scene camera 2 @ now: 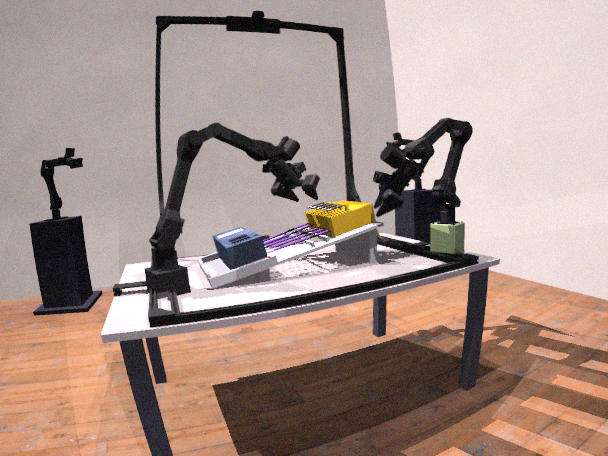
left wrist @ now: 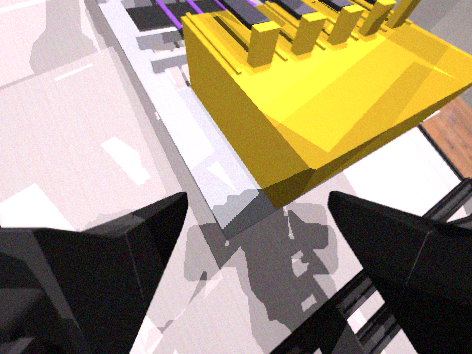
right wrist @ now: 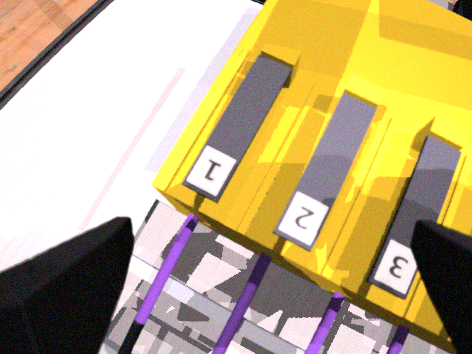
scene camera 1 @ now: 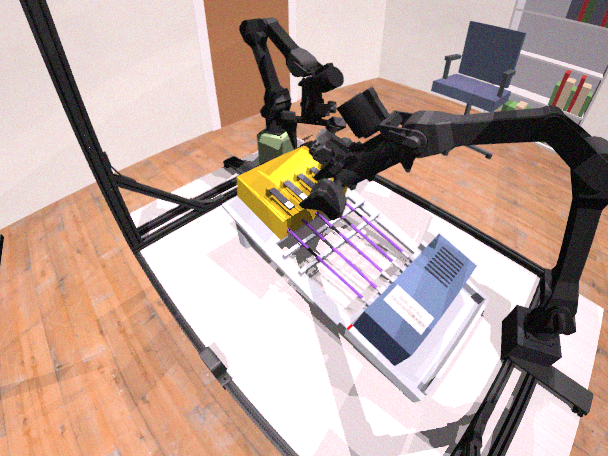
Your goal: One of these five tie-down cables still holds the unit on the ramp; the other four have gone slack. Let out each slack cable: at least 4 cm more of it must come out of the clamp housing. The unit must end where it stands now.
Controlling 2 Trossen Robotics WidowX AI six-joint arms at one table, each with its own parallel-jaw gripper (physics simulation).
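Observation:
A yellow clamp housing [scene camera 1: 270, 192] [scene camera 2: 344, 215] [left wrist: 305, 105] [right wrist: 312, 46] sits at the top of a white ramp [scene camera 2: 230, 275] [left wrist: 175, 116]. Grey levers run along its top; levers 1 [right wrist: 241, 116], 2 [right wrist: 331, 151] and 3 [right wrist: 396, 253] show in the right wrist view. Several purple cables [scene camera 1: 343, 255] [scene camera 2: 292, 237] [right wrist: 164, 267] run down from the housing to the blue unit [scene camera 1: 415, 299] [scene camera 2: 239, 246] at the low end of the ramp. My right gripper [scene camera 1: 324, 185] [scene camera 2: 302, 195] [right wrist: 275, 233] is open and empty, above the housing's front edge. My left gripper [scene camera 2: 388, 199] [left wrist: 257, 198] is open and empty, behind the housing's back corner.
A green block [scene camera 1: 275, 142] [scene camera 2: 447, 237] and a dark box [scene camera 2: 415, 217] stand behind the housing near the left arm's base. Black frame rails [scene camera 1: 212, 362] [scene camera 2: 302, 299] border the table. An office chair [scene camera 1: 479, 68] stands on the floor far off.

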